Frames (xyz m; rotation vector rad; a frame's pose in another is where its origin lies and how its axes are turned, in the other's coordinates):
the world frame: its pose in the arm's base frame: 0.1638 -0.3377 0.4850 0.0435 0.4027 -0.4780
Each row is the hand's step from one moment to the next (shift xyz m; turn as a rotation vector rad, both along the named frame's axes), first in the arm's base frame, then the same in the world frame.
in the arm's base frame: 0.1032 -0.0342 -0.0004 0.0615 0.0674 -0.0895
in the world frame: 0.0989 0.0167 0.0421 0.0549 0.0926 -0.0689
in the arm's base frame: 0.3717 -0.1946 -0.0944 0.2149 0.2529 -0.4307
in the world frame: 0.4234 0.0015 0.0755 0.2299 0.3452 -0.3515
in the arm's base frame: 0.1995 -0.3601 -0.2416 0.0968 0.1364 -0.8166
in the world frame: 0.4133 -0.2164 -0.1010 0.3346 0.2081 -0.7345
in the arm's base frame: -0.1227 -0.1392 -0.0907 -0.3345 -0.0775 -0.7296
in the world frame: -0.0033 -0.1749 -0.1099 0.0450 -0.1831 -0.7840
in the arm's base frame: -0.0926 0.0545 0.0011 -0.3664 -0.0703 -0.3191
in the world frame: -0.0994 0.0062 -0.0402 -0.1428 -0.2127 -0.4188
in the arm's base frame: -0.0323 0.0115 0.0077 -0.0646 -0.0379 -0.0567
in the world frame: -0.0342 -0.0049 -0.0063 -0.0138 -0.0601 -0.0708
